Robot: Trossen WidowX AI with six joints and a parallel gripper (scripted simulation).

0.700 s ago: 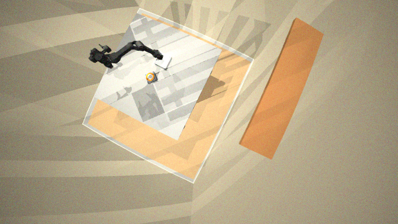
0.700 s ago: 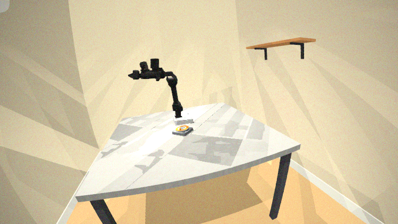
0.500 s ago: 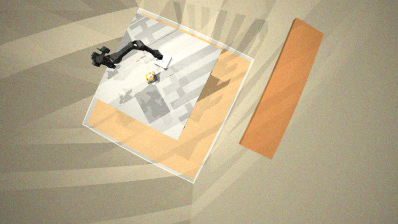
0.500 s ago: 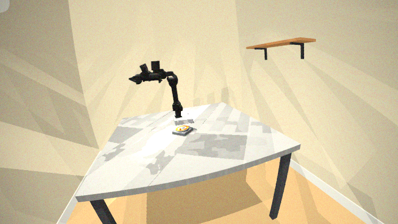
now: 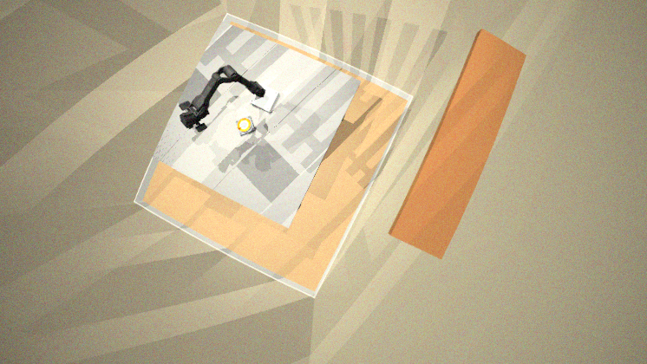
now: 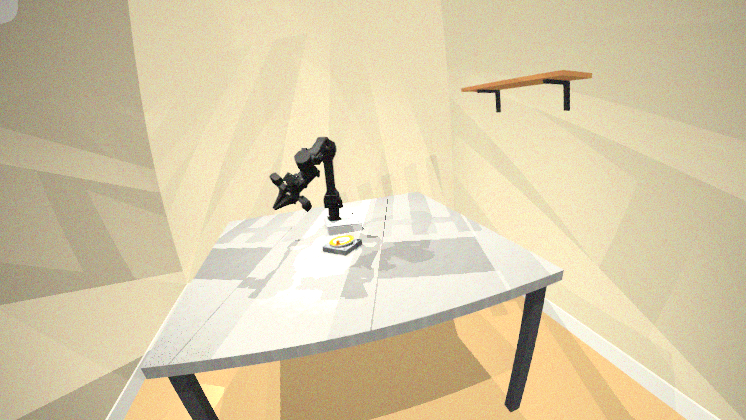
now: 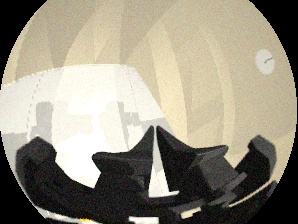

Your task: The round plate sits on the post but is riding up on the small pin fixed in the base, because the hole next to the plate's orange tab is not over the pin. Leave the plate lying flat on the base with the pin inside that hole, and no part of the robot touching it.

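The round plate is 24 cm to the left of my gripper tip, 21 cm below it and 10 cm behind it. Round my gripper tip: grey square base (25 cm to the left, 23 cm below, 12 cm behind).
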